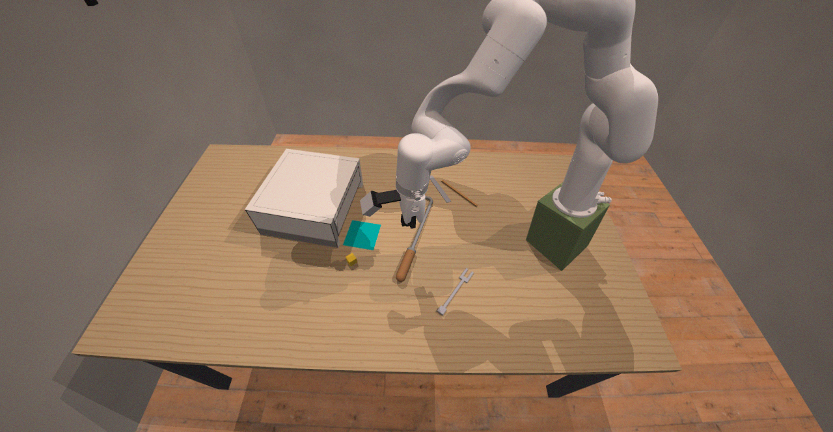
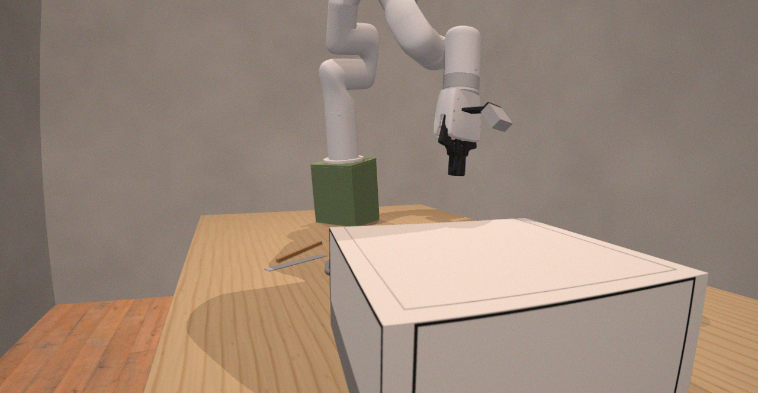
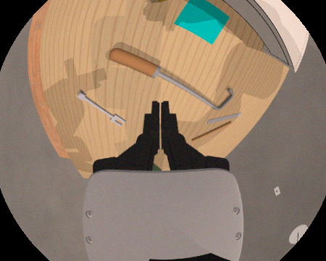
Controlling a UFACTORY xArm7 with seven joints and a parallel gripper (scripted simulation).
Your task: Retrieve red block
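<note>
Now: hand 1 cm short of the hook tool, 9 cm to the left of it and 19 cm above it. From my hand the other things lie so: teal square: 16 cm ahead, 7 cm to the right, 20 cm below; grey fork: 16 cm behind, 10 cm to the left, 20 cm below; small yellow cube: 17 cm ahead, 4 cm to the left, 19 cm below.
</note>
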